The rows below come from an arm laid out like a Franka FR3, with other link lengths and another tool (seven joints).
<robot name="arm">
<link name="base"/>
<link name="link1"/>
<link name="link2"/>
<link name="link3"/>
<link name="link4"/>
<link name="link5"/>
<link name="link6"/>
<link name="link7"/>
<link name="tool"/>
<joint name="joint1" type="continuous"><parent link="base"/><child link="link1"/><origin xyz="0 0 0.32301"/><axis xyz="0 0 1"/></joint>
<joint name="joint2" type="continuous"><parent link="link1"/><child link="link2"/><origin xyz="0 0 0"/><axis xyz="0 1 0"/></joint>
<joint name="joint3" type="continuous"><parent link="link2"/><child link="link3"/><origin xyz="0 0 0.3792"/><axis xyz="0 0 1"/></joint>
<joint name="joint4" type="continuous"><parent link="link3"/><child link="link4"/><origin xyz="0.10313 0 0"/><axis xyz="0 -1 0"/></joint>
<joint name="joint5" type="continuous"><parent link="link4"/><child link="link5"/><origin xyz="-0.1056 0 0.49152"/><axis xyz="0 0 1"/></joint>
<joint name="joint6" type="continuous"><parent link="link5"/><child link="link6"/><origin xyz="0 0 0"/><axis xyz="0 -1 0"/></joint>
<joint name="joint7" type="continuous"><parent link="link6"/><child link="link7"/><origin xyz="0.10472 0 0"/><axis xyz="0 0 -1"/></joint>
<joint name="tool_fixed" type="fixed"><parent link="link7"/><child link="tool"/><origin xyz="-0.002 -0.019 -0.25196" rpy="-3.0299 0 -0.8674"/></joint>
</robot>
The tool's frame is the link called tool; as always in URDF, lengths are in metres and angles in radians. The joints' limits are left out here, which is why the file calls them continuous.
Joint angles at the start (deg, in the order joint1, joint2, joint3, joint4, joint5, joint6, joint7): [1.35, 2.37, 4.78, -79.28, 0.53, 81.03, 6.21]
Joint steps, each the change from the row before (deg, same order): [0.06, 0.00, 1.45, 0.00, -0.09, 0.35, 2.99]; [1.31, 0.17, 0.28, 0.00, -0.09, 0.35, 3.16]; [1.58, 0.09, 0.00, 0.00, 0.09, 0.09, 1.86]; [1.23, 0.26, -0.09, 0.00, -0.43, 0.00, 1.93]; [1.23, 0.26, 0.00, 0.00, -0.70, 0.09, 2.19]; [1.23, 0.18, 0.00, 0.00, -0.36, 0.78, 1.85]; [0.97, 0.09, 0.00, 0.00, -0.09, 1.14, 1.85]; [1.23, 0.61, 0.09, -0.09, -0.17, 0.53, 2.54]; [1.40, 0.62, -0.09, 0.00, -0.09, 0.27, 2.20]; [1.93, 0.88, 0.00, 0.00, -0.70, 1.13, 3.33]
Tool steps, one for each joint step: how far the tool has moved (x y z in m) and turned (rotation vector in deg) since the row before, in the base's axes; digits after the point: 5 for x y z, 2 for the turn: [-0.00112, 0.01761, 0.00069, -0.01, -0.32, -1.50]; [-0.00089, 0.01891, -0.00139, -0.04, -0.15, -1.59]; [-0.00265, 0.01942, -0.00095, 0.09, 0.04, -0.27]; [-0.00128, 0.01184, -0.00301, -0.45, 0.19, -0.85]; [-0.00114, 0.01180, -0.00276, -0.70, 0.02, -1.05]; [0.00094, 0.01403, -0.00075, -0.19, -0.68, -0.66]; [0.00213, 0.01262, 0.00089, 0.22, -1.05, -0.88]; [0.00056, 0.01625, -0.00739, -0.08, 0.11, -1.23]; [-0.00078, 0.01634, -0.00715, -0.09, 0.30, -0.90]; [0.00171, 0.02282, -0.00877, -0.42, -0.49, -1.44]
